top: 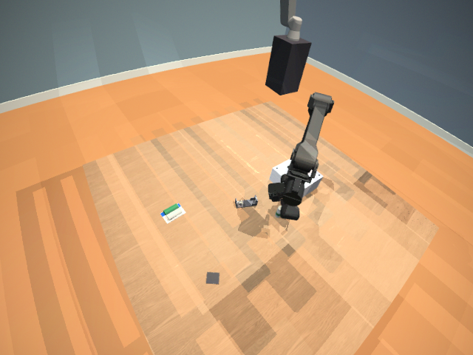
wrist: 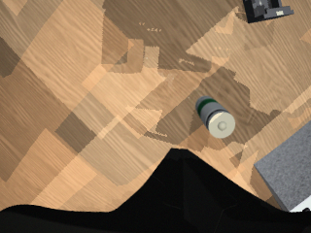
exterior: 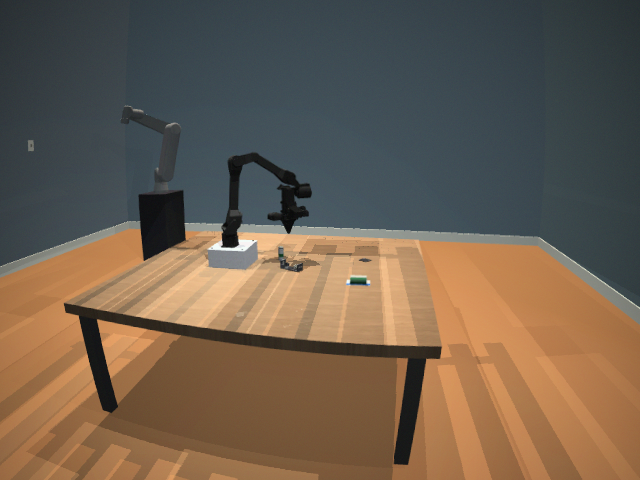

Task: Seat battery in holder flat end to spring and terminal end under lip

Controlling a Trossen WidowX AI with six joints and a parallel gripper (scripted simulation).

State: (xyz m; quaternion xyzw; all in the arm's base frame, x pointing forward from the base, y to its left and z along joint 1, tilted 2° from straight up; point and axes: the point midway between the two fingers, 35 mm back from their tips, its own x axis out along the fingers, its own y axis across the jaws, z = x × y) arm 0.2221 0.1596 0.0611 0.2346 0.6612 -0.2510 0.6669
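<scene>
The battery lies 3 cm behind my gripper tip, 3 cm to the right of it and 9 cm below it.
</scene>
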